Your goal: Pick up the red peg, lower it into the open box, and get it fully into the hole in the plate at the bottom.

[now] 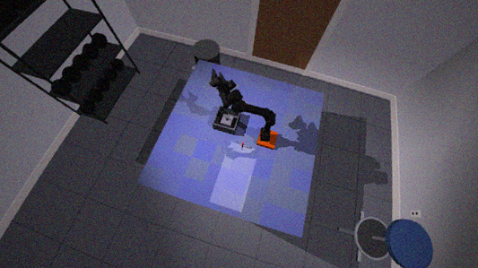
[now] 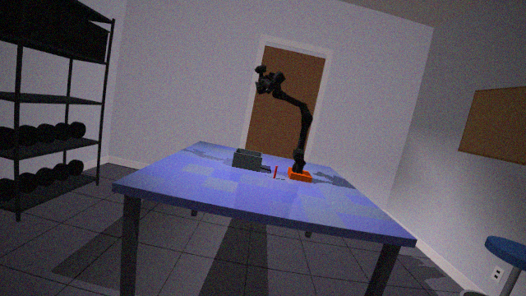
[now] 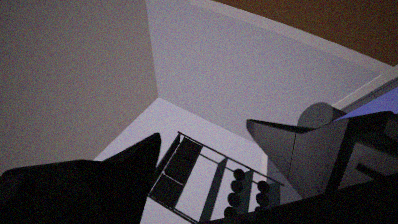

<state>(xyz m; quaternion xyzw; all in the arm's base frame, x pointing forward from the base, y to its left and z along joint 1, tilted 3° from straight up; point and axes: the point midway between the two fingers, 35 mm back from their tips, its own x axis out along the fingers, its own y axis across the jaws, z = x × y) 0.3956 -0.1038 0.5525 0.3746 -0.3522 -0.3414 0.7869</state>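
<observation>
Now: gripper tip 580 mm above the red peg, 230 mm past it and 210 mm to the right of it. Round my gripper tip: dark grey box: 590 mm below, 60 mm behind, 20 mm to the left.
</observation>
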